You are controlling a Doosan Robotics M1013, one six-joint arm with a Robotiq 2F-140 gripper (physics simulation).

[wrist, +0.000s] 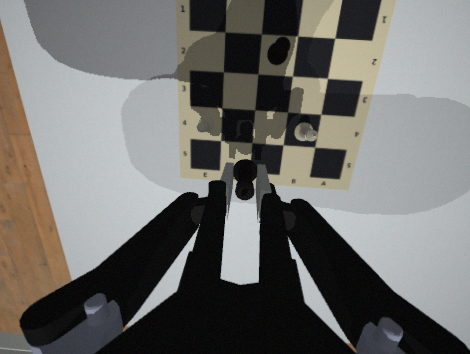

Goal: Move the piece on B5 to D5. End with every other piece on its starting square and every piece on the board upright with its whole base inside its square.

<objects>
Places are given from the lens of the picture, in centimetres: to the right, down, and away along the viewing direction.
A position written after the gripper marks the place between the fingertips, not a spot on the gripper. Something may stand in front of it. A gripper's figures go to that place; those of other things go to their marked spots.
gripper (244,175): 1, 0, 22
black piece (245,171): 1, 0, 20
chessboard (328,78): 10, -11, 23
The marked spots on the black piece and the chessboard are 14 cm apart.
</objects>
